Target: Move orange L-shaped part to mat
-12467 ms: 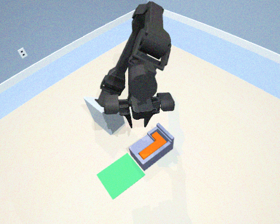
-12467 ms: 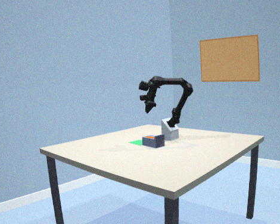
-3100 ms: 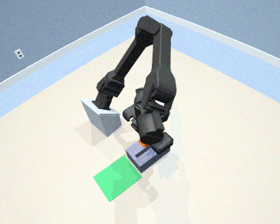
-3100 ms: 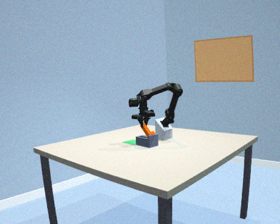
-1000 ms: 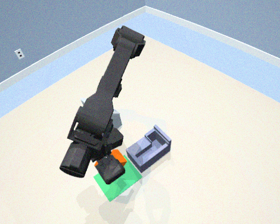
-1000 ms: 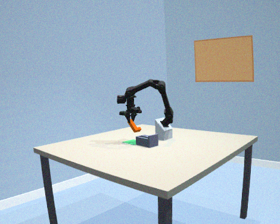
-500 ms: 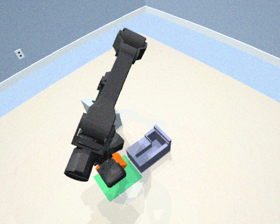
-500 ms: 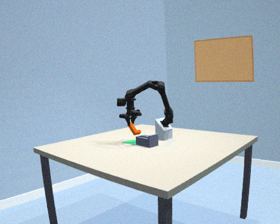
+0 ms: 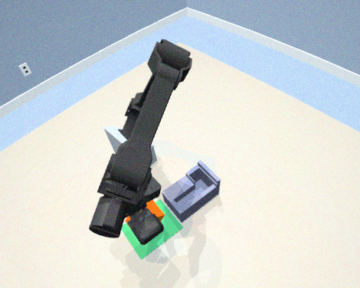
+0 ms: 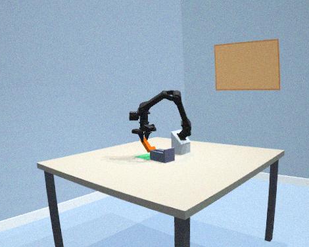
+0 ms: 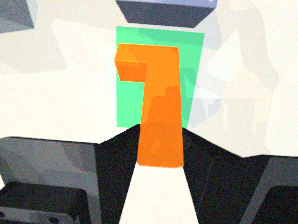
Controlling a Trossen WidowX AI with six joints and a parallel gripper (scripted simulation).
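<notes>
My gripper tip is 2 cm to the right of the green mat and 12 cm above it. The rest, counted from my gripper tip: orange L-shaped part (1 cm behind, 3 cm to the left, 3 cm below).
</notes>
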